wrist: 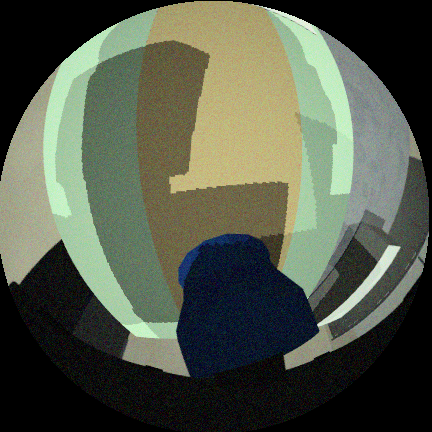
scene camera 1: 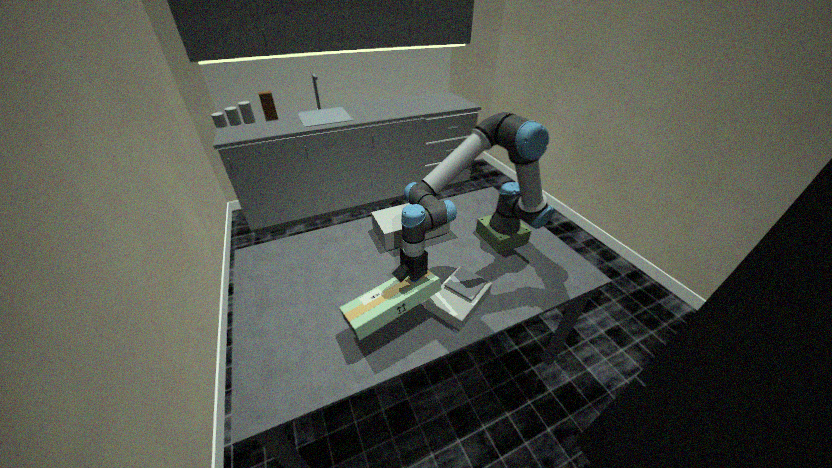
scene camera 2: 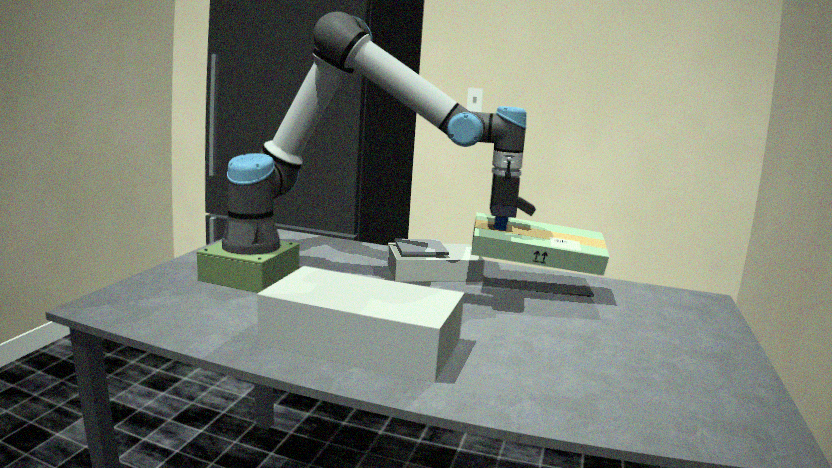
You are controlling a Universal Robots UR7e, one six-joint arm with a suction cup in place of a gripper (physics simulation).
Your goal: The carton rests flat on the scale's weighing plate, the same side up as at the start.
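Pixels of known places: hand, its tool point: (wrist: pixel 237 252) (scene camera 2: pixel 500 231); arm's base, origin of its link: (scene camera 1: pixel 504 225) (scene camera 2: pixel 250 246).
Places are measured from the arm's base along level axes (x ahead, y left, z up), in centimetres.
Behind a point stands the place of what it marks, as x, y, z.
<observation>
The pale green carton (scene camera 1: pixel 378 321) @(81.3, 23.7, 6.1) (scene camera 2: pixel 512 250) @(65.8, 9.3, 4.3) (wrist: pixel 240 125), with an orange tape strip, a white label and up arrows on its side, hangs above the table. It is tilted, its far end from the cup lower. My gripper's suction cup (scene camera 1: pixel 414 280) @(62.2, 14.7, 7.5) (scene camera 2: pixel 500 223) (wrist: pixel 225 250) is on the taped top near one end and holds the carton. The scale (scene camera 1: pixel 459 316) @(52.6, 31.7, -1.8) (scene camera 2: pixel 430 270) @(45.0, 13.7, -4.8) is a low whitish box beside the carton's held end, with a grey plate (scene camera 1: pixel 465 282) @(41.2, 20.5, -0.2) (scene camera 2: pixel 421 248) @(41.6, 17.4, -0.2) on top. The carton hides part of the scale in scene camera 1.
A large white box (scene camera 1: pixel 385 224) @(53.1, -28.0, 2.7) (scene camera 2: pixel 360 314) @(40.2, -39.7, 2.7) stands on the grey table (scene camera 1: pixel 279 372) @(115.7, 15.8, -7.8) (scene camera 2: pixel 640 372) @(94.3, -27.4, -7.9), behind the arm in scene camera 1. The arm's green base block (scene camera 1: pixel 500 240) @(10.3, 8.0, 0.0) (scene camera 2: pixel 232 270) @(-0.2, -10.4, -3.3) stands beyond the scale. A kitchen counter (scene camera 1: pixel 349 128) runs along the wall.
</observation>
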